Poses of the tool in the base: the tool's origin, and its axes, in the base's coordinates. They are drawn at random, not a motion.
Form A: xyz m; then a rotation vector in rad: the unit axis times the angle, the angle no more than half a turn.
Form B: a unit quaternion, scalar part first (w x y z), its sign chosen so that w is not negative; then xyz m. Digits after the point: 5 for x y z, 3 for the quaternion.
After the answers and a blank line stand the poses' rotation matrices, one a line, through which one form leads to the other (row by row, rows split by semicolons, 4 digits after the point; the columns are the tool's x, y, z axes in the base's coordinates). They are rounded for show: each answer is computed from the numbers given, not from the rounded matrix.
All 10 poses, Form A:
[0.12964 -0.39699 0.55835 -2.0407 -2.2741 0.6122]
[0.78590 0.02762 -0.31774 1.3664 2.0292 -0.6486]
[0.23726 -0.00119 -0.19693 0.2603 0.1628 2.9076]
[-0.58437 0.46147 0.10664 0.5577 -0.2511 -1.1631]
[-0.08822 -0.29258 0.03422 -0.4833 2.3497 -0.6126]
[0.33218 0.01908 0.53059 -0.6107 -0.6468 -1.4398]
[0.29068 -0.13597 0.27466 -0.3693 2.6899 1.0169]
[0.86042 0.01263 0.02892 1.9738 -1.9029 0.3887]
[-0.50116 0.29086 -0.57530 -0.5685 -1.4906 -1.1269]
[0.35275 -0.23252 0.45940 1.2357 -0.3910 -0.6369]
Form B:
[0.013 -0.655 -0.730 0.196 0.12964 -0.39699 0.55835]
[0.301 0.515 0.765 -0.244 0.78590 0.02762 -0.31774]
[0.109 0.089 0.055 0.989 0.23726 -0.00119 -0.19693]
[0.792 0.259 -0.117 -0.541 -0.58437 0.46147 0.10664]
[0.327 -0.184 0.897 -0.234 -0.08822 -0.29258 0.03422]
[0.663 -0.270 -0.286 -0.637 0.33218 0.01908 0.53059]
[0.121 -0.126 0.921 0.348 0.29068 -0.13597 0.27466]
[0.185 0.700 -0.675 0.138 0.86042 0.01263 0.02892]
[0.560 -0.241 -0.632 -0.478 -0.50116 0.29086 -0.57530]
[0.750 0.566 -0.179 -0.291 0.35275 -0.23252 0.45940]

-0.1421 0.9507 -0.2758; 0.9606 0.0653 -0.2701; -0.2387 -0.3033 -0.9225
-0.2890 0.9345 0.2081; 0.6405 0.3502 -0.6834; -0.7115 -0.0642 -0.6998
-0.9607 -0.2051 0.1870; 0.2247 -0.9702 0.0902; 0.1629 0.1287 0.9782
0.3883 0.7956 -0.4651; -0.9166 0.2811 -0.2843; -0.0954 0.5367 0.8384
-0.7184 -0.1781 0.6724; -0.4838 0.8226 -0.2989; -0.4999 -0.5401 -0.6771
0.0247 0.9991 -0.0351; -0.6898 0.0424 0.7227; 0.7236 0.0064 0.6902
-0.9388 -0.3170 0.1345; -0.1488 0.7256 0.6719; -0.3106 0.6107 -0.7284
0.0499 -0.9971 -0.0568; -0.8950 -0.0194 -0.4457; 0.4433 0.0731 -0.8934
-0.2568 0.8403 -0.4774; -0.2303 0.4266 0.8746; 0.9386 0.3346 0.0839
0.7660 0.2351 -0.5983; -0.6399 0.1904 -0.7445; -0.0611 0.9531 0.2963

